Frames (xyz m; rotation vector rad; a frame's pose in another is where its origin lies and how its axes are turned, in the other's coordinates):
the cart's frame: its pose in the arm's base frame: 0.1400 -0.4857 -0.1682 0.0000 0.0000 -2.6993
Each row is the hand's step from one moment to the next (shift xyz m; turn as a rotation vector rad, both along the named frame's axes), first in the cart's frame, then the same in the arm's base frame.
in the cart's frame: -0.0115 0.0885 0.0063 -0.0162 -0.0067 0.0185
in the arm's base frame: 0.0483 -0.0751 0.0063 0.0118 0.0130 0.0185
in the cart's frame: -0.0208 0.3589 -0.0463 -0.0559 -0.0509 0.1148
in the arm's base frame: 0.1724 -0.3155 -0.0463 0.0287 0.0699 0.1148
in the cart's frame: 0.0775 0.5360 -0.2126 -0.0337 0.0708 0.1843
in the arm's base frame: 0.1594 -0.5176 -0.2126 0.0608 -0.0496 0.1843
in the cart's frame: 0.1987 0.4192 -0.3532 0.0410 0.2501 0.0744
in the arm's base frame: -0.0002 -0.4639 -0.3532 0.0700 -0.2436 0.0744
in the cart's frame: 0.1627 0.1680 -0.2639 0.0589 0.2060 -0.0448
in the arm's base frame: -0.0751 -0.2215 -0.2639 0.0349 -0.2114 -0.0448
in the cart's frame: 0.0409 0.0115 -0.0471 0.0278 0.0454 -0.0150
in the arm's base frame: -0.0320 -0.0279 -0.0471 -0.0057 -0.0529 -0.0150
